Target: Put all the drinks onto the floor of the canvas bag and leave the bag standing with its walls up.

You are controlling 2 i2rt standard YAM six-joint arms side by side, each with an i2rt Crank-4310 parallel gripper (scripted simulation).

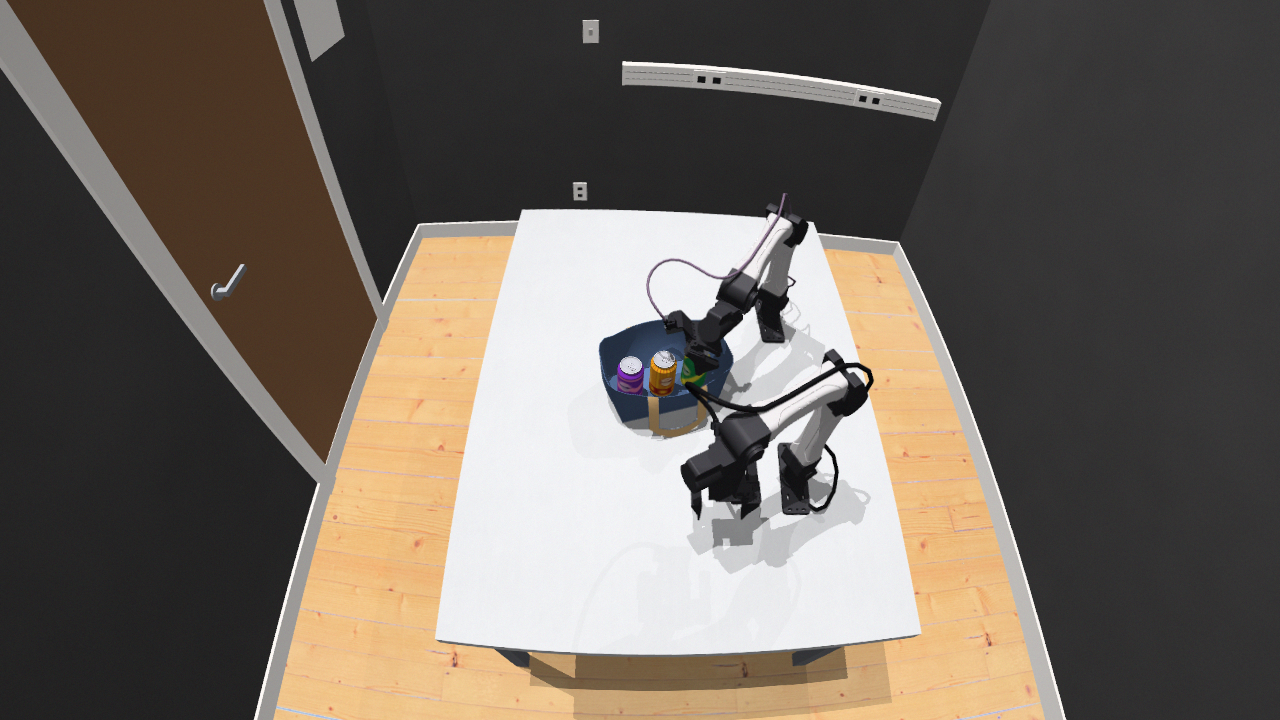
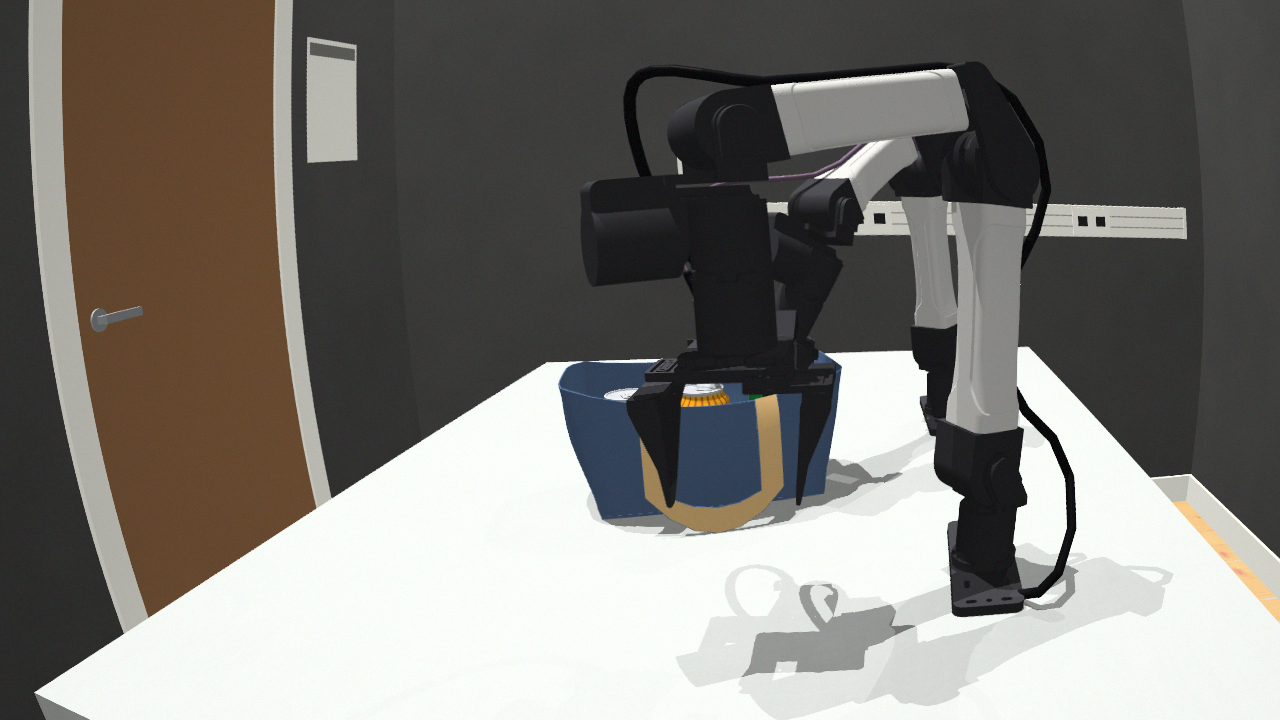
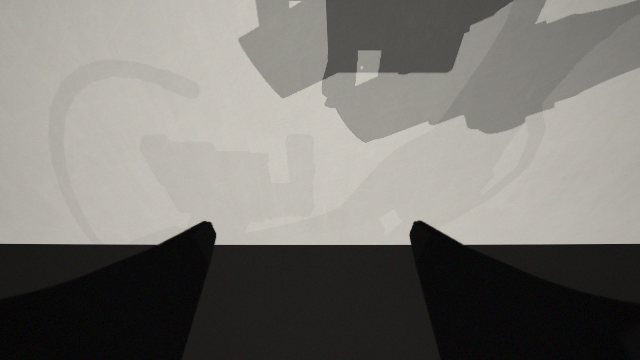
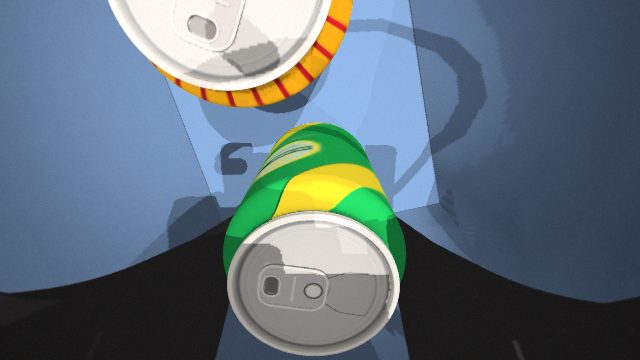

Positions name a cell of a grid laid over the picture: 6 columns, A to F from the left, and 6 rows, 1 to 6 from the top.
Scene:
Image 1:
left gripper: D5
right gripper: D4
blue canvas bag: D3
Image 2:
left gripper: D5
blue canvas bag: D4
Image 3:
left gripper: C4
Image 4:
right gripper: C4
blue canvas bag: E2

